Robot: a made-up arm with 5 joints.
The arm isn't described. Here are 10 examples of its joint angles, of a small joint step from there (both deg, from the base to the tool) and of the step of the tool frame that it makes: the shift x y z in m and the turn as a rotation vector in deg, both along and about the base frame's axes.
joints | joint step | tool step
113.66 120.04 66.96 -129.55 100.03 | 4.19 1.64 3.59 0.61 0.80 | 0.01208 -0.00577 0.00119 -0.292 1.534 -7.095
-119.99 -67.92 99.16 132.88 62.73 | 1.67 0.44 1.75 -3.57 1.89 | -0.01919 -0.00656 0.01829 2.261 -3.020 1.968
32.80 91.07 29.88 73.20 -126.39 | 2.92 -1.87 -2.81 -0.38 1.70 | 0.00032 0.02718 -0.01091 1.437 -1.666 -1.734
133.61 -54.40 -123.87 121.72 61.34 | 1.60 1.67 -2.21 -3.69 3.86 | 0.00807 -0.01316 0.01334 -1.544 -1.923 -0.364
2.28 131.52 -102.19 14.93 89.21 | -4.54 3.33 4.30 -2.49 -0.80 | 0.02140 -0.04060 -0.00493 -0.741 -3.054 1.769
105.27 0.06 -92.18 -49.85 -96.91 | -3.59 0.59 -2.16 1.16 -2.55 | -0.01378 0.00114 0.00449 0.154 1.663 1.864
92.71 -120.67 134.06 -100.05 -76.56 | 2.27 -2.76 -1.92 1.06 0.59 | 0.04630 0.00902 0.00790 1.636 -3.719 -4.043
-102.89 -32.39 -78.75 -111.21 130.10 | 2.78 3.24 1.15 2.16 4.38 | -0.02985 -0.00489 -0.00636 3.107 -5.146 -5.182
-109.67 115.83 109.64 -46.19 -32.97 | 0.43 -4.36 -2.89 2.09 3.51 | 0.01048 0.02100 -0.02898 -1.293 5.448 5.704
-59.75 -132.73 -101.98 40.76 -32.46 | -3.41 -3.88 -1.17 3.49 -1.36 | 0.02630 0.00935 -0.00885 -2.045 1.899 3.146
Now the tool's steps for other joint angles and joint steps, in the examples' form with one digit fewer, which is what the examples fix.
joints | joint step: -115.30 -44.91 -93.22 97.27 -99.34 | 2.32 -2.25 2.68 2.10 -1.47
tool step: -0.0114 -0.0076 -0.0027 -0.74 -0.17 -1.34
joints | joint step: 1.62 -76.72 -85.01 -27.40 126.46 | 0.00 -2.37 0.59 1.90 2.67
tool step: 0.0059 0.0016 -0.0078 0.62 -2.64 -0.05
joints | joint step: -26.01 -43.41 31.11 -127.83 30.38 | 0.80 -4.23 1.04 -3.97 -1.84
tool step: -0.0279 0.0035 -0.0177 0.86 5.48 -1.85
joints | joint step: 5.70 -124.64 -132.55 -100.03 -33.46 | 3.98 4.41 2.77 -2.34 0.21
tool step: 0.0041 0.0188 0.0061 -2.95 -2.27 -2.62
